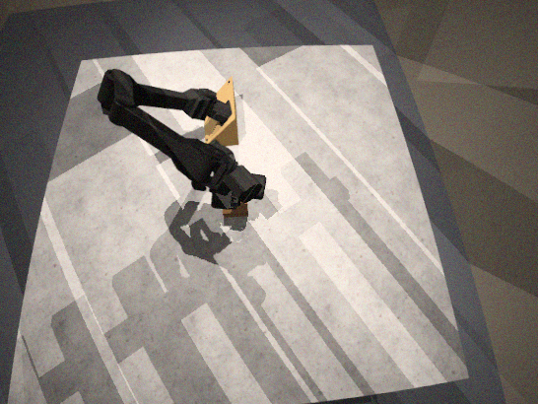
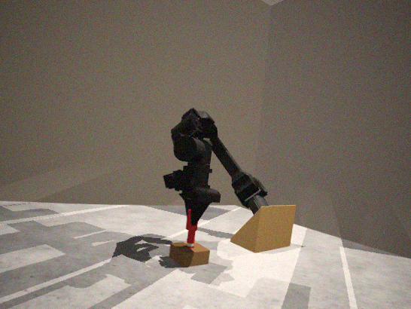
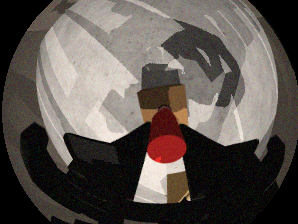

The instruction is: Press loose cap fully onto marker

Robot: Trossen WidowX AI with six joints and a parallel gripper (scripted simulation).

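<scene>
My gripper tip is now 8 cm above the holder block and 1 cm past it. The rest, counted from my gripper tip: red cap: 1 cm above.
</scene>
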